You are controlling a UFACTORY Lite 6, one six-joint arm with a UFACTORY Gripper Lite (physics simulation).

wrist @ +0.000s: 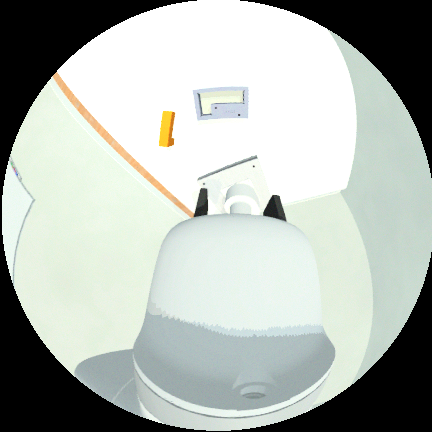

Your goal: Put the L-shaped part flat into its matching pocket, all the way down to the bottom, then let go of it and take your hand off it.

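Places are measured from the arm's base along level axes (x back, y left, z down), in metres.
Where they show: end effector, tool point: (238, 213); arm's base, origin of the base link: (240, 193).
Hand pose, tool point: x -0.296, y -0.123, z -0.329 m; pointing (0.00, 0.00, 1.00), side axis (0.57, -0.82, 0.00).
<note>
Things, the pixels of their centre, and the offset from my tool point. Level surfaces: height alone.
- orange L-shaped part, body centre: (167, 128) dx -0.063, dy +0.192, dz +0.349 m
- fixture with the L-shaped pocket, body centre: (221, 101) dx -0.034, dy +0.013, dz +0.349 m
- white table, its level: dz +0.367 m
An orange L-shaped part (167, 129) lies on the white table top, left of centre in the upper half of the wrist view. The fixture with the L-shaped pocket (229, 110) is a grey-blue rectangular block to the right of the part and a little farther up in the view. Its pocket shows a pale floor and holds no part. My gripper (240, 204) is open, with its two black fingers wide apart and nothing between them. It is apart from both the part and the fixture, which show beyond the fingertips.
The arm's white base plate (218, 182) with its round column (242, 192) shows behind and between the fingers. The white table (290, 125) has an orange-brown edge (107, 137) on the left. Pale floor lies beyond its edges.
</note>
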